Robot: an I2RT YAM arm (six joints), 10 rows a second.
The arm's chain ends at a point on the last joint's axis. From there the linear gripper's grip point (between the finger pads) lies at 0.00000 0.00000 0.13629 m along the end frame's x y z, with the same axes.
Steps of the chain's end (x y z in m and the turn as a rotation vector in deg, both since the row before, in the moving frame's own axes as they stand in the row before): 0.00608, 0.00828, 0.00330, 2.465, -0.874, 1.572; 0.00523, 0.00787, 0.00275, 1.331, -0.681, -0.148; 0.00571, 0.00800, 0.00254, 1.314, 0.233, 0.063; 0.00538, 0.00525, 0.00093, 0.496, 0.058, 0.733; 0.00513, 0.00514, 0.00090, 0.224, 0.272, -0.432; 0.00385, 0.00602, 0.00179, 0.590, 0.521, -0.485; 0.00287, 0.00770, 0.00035, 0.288, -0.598, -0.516
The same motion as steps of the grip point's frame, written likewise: 0.00408, 0.00239, 0.00316, 2.465, -0.874, 1.572; 0.00361, 0.00471, 0.00270, 1.331, -0.681, -0.148; 0.00627, 0.00487, 0.00250, 1.314, 0.233, 0.063; 0.00553, 0.00407, 0.00092, 0.496, 0.058, 0.733; 0.00577, 0.00460, 0.00090, 0.224, 0.272, -0.432; 0.00508, 0.00461, 0.00178, 0.590, 0.521, -0.485; 0.00144, 0.00702, 0.00034, 0.288, -0.598, -0.516
